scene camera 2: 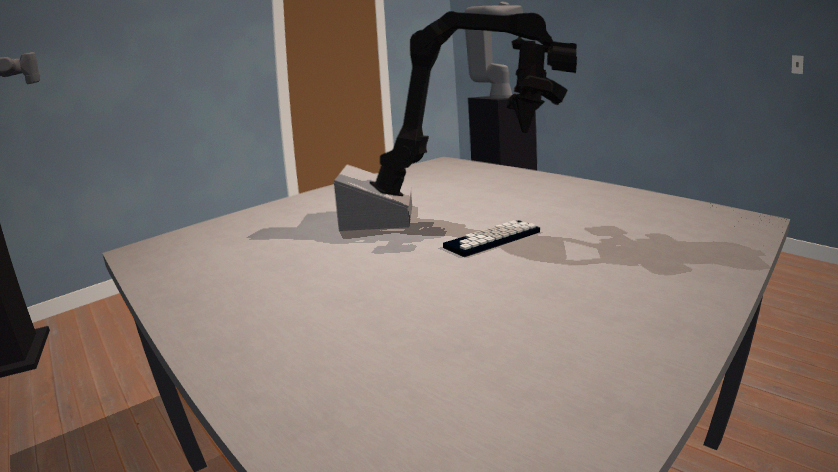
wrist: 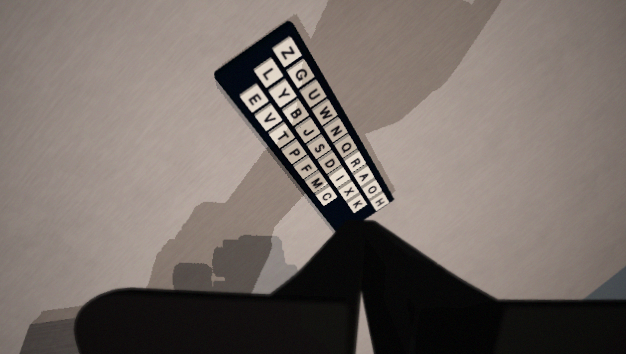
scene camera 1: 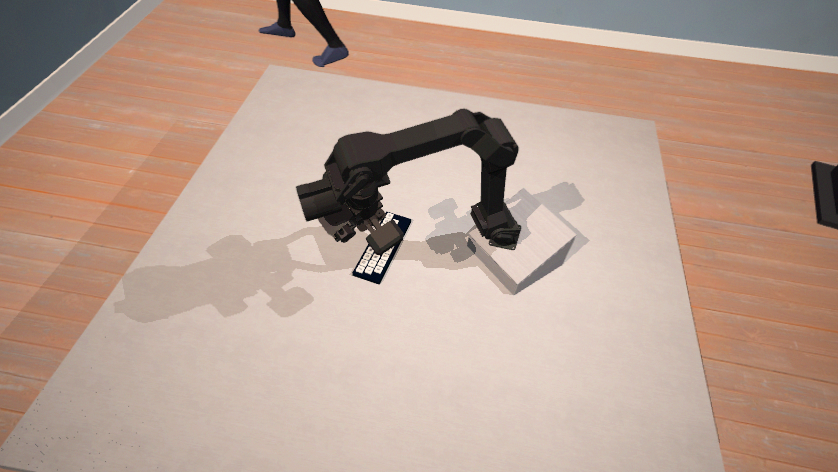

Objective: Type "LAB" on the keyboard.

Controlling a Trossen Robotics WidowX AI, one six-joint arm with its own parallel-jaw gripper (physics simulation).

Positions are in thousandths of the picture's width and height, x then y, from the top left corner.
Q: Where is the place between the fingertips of my gripper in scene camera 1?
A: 435, 467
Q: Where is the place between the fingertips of my gripper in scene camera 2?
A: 626, 281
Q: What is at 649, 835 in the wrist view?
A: My gripper.
